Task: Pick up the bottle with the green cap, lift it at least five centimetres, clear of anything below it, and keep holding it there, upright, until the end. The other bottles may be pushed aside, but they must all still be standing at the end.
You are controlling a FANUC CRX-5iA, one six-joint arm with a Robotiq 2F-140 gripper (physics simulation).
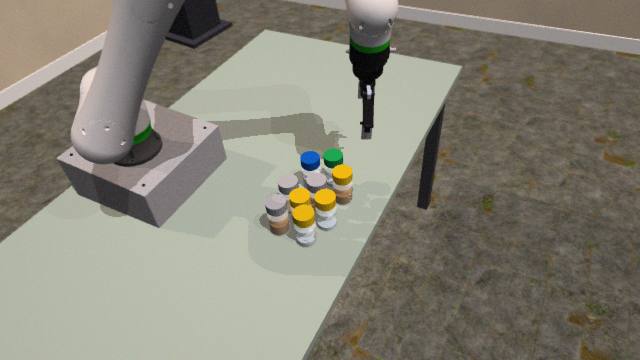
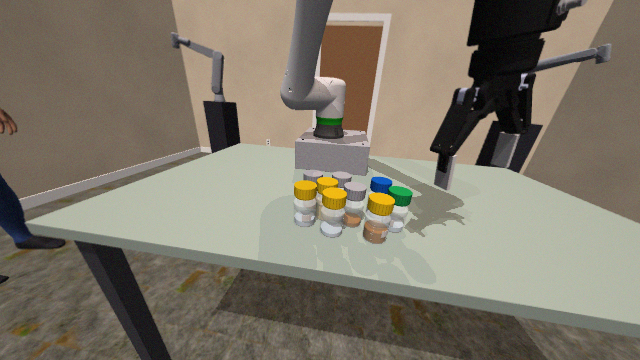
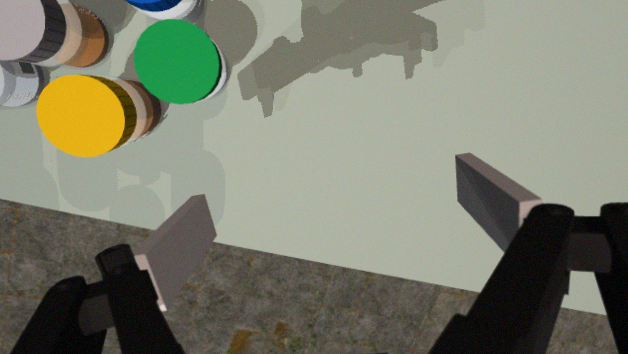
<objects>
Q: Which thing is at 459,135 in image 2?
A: The gripper.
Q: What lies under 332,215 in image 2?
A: A yellow-capped bottle.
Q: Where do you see a yellow-capped bottle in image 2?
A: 377,220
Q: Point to a yellow-capped bottle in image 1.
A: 325,200
</objects>
